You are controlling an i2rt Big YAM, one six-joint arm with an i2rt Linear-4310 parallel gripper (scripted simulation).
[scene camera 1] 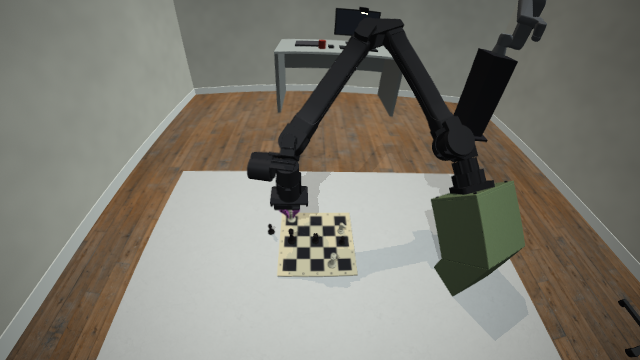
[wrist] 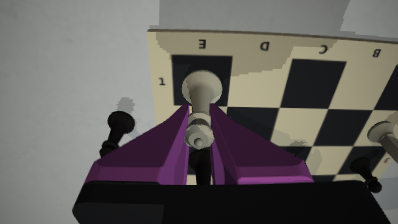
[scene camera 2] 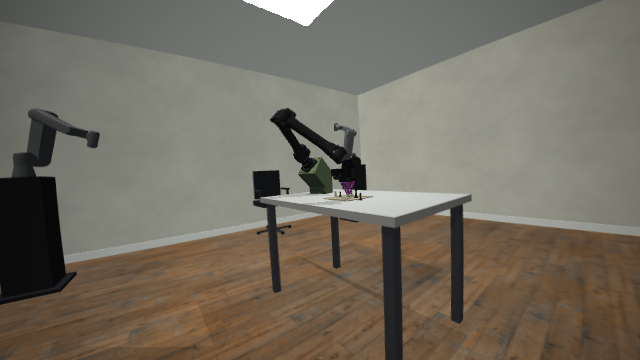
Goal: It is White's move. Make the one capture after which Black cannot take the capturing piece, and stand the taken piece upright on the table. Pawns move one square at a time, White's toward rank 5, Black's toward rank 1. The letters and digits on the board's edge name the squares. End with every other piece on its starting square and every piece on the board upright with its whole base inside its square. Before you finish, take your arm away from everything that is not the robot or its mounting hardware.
Scene:
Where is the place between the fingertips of my gripper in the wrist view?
199, 112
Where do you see a chessboard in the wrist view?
315, 96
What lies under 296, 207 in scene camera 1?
My gripper.

